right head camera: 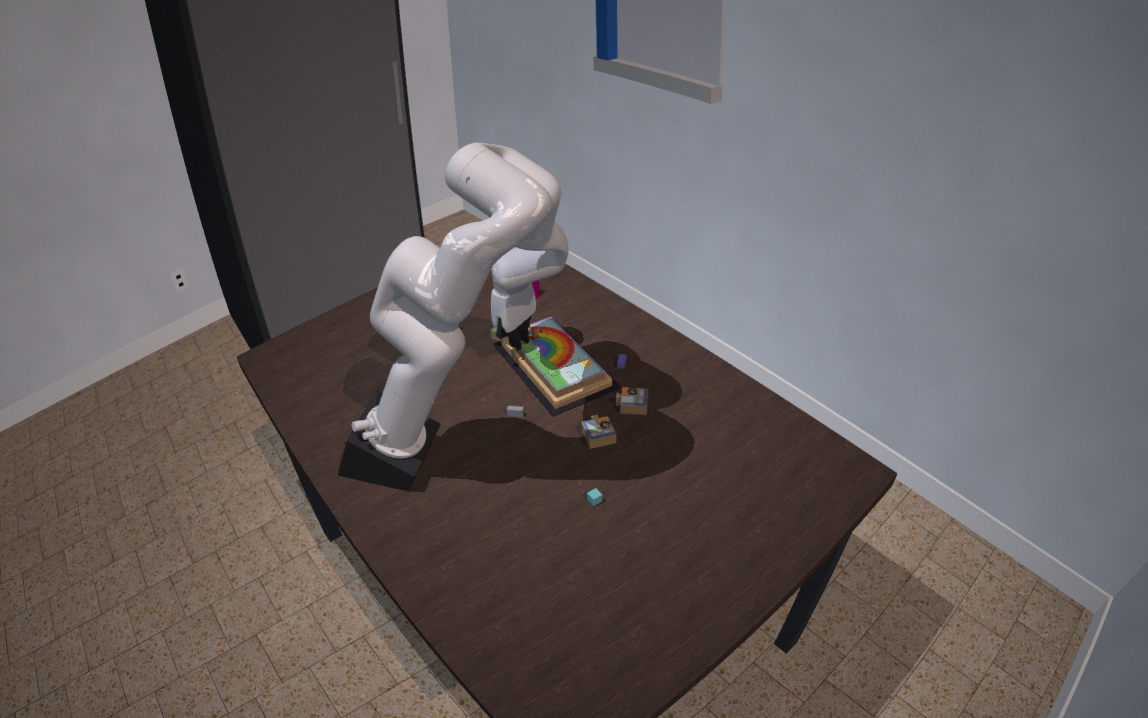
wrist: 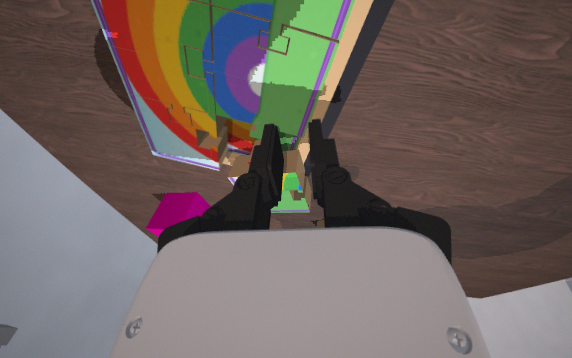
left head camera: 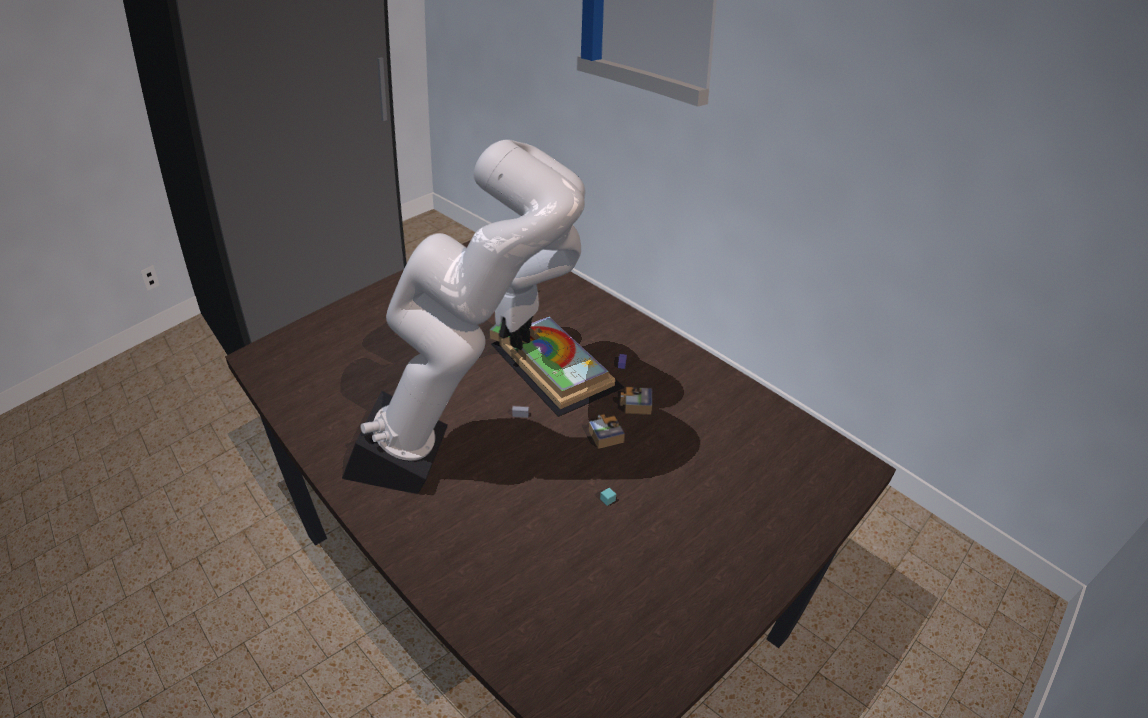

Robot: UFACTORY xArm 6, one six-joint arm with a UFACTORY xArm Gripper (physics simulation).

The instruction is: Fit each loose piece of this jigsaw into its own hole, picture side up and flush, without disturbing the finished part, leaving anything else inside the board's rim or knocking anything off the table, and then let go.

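Places are measured from the arm's base along level axes (x left, y back, z up), in metres.
Where they show: gripper, fingertip midpoint: [right head camera: 519,343] [wrist: 295,140] [left head camera: 520,343]; arm's base, origin of the base link: [right head camera: 394,431] [left head camera: 403,433].
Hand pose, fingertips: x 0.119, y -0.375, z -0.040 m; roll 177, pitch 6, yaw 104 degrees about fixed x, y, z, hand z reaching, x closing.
Note:
Things, the pixels of their top centre, and the offset from my fingertips.
- loose green piece, middle of its top: [wrist: 268,191] [left head camera: 510,327] dz +0.003, dx +0.060, dy -0.016 m
- purple block, middle of its top: [right head camera: 621,358] [left head camera: 622,358] dz -0.028, dx -0.158, dy -0.166 m
- pale block, middle of its top: [left head camera: 520,408] [right head camera: 515,408] dz -0.025, dx -0.147, dy +0.114 m
- cyan cube, middle of its top: [right head camera: 594,493] [left head camera: 608,493] dz -0.024, dx -0.433, dy +0.132 m
- magenta block, middle of its top: [wrist: 175,238] [right head camera: 522,279] dz +0.014, dx +0.201, dy -0.145 m
The jigsaw board [left head camera: 584,394] [right head camera: 580,394] [wrist: 348,47] shows a rainbow picture, with a recess at its far-left end. A loose green piece [left head camera: 496,333] [right head camera: 496,333] [wrist: 291,203] with rainbow stripes lies picture side up by that end. My gripper [left head camera: 517,347] [right head camera: 516,347] [wrist: 295,140] points down there, fingers partly closed with a narrow gap; no grip on a piece shows. In the wrist view one finger hides part of the green piece. Two more loose pieces lie near the board's other end: one piece [left head camera: 639,401] [right head camera: 633,401] and another piece [left head camera: 607,433] [right head camera: 599,433].
A purple block [left head camera: 622,361] [right head camera: 621,361] lies right of the board. A pale block [left head camera: 520,412] [right head camera: 514,411] lies on its robot side, and a cyan cube [left head camera: 607,497] [right head camera: 594,497] nearer the front. A magenta block [right head camera: 536,288] [wrist: 177,212] stands beyond the recessed end.

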